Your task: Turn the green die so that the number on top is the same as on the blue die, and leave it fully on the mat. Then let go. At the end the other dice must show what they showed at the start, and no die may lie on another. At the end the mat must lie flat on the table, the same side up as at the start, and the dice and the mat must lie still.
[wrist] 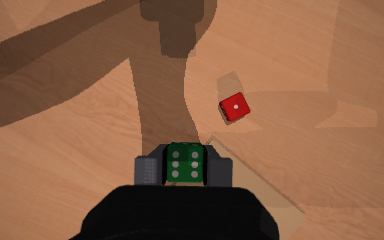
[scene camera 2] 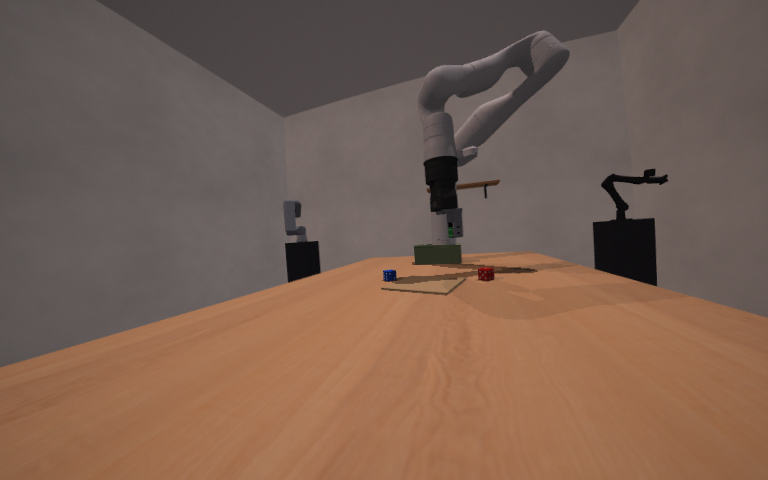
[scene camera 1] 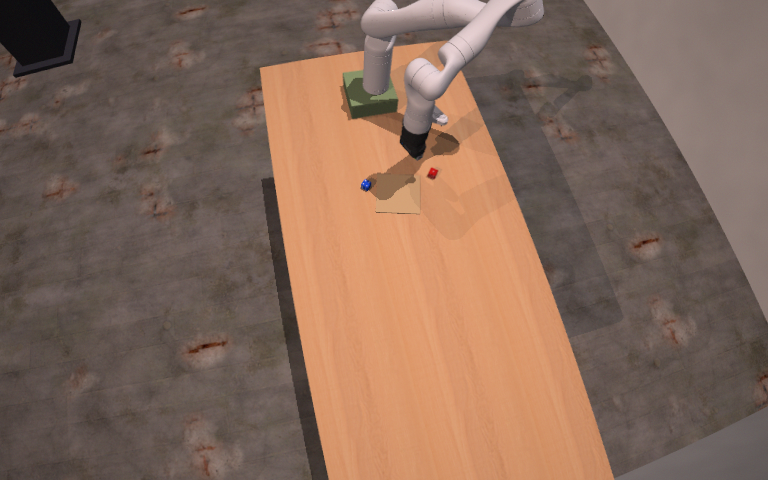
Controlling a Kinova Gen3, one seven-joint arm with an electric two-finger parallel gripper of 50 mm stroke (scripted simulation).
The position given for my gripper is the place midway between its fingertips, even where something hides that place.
I see my gripper [scene camera 2: 455, 236], a green die [wrist: 184, 159] and a tan mat [scene camera 1: 395, 193].
The tan mat shows as well in scene camera 2 [scene camera 2: 419, 284]. My gripper is seen too in the wrist view [wrist: 185, 158].
